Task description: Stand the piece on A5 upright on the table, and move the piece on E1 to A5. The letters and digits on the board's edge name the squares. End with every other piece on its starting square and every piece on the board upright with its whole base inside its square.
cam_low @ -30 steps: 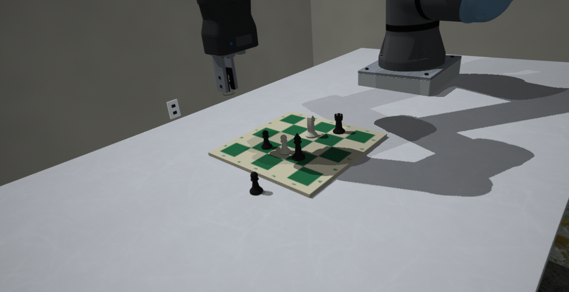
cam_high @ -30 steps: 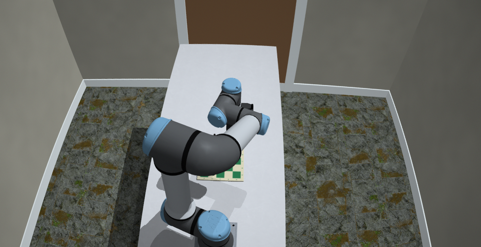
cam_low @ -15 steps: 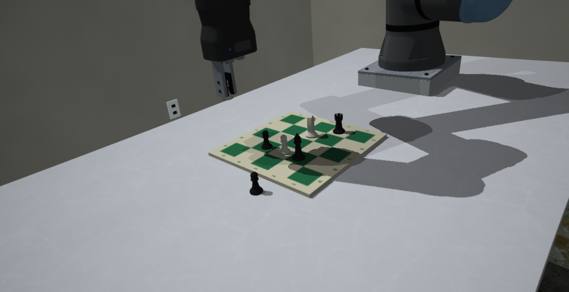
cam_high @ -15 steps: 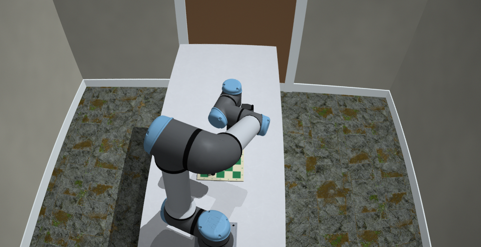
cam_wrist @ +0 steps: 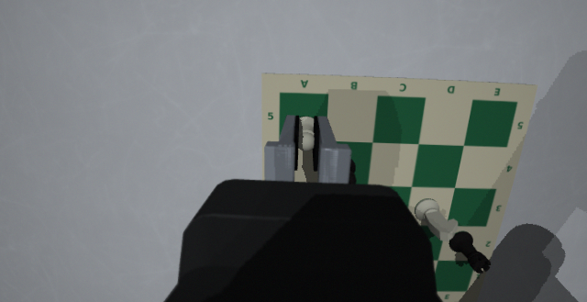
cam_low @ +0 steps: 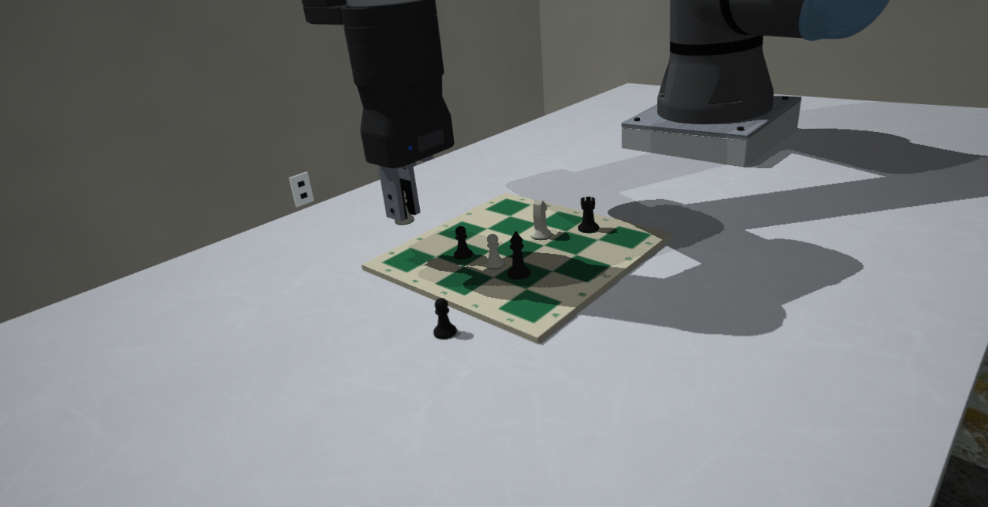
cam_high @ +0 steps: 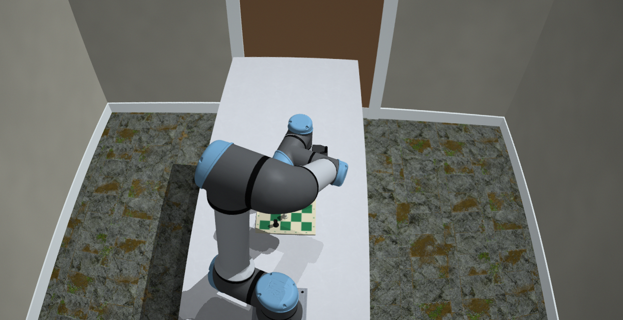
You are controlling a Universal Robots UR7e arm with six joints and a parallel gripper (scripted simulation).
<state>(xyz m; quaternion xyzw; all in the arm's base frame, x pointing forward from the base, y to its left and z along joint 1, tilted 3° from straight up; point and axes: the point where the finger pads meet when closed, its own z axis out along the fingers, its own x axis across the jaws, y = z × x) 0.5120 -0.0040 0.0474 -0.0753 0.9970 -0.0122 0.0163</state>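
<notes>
My gripper is now 8 cm past the chessboard, 6 cm to the right of it and 7 cm above it. Also, from my hand: white knight 12 cm behind, 6 cm to the left, 5 cm below.
</notes>
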